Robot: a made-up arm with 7 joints.
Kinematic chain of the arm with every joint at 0, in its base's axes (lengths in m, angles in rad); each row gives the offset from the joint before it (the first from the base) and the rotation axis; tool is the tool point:
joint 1: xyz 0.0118 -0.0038 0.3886 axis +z
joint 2: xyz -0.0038 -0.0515 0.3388 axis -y
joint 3: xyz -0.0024 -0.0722 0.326 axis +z
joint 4: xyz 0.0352 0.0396 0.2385 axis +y
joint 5: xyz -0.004 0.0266 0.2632 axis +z
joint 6: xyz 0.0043 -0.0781 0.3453 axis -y
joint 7: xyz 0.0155 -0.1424 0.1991 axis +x
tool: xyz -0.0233 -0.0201 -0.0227
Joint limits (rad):
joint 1: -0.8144..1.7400
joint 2: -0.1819..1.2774
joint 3: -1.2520..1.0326
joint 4: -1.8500..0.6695
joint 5: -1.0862..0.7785
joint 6: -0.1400..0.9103
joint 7: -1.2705..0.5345
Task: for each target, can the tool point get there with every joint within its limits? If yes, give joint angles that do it. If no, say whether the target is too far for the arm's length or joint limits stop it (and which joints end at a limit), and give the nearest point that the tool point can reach.
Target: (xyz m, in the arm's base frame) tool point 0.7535 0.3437 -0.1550
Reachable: no: joint limits stop it (at a limit: joint 1, joint 2, joint 4, joint 5, joint 7) | nearest point 0.6004 -0.1462 0.2681 | short by 0.665 m
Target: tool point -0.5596 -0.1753 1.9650
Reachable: yes | joints -0.2735 0.3534 -0.6616 0.0221 0.4279 0.3510 0.0430
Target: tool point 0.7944 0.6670 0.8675
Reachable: no: joint limits stop it (at a limit: joint 1, joint 2, joint 3, joint 5, joint 7) | nearest point 0.3676 0.4817 1.0318 | short by 0.493 m
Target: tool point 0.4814 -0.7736 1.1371
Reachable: yes | joints 1.2360 0.1494 0.6402 -1.5508 -0.1711 0.2486 0.0813
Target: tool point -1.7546 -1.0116 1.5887
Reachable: no: too far | nearest point -1.1410 -0.6615 1.2889 | short by 0.767 m
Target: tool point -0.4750 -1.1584 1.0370
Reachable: yes | joints 0.8848 0.8687 0.0722 -0.8136 0.2571 0.2993 -1.0820
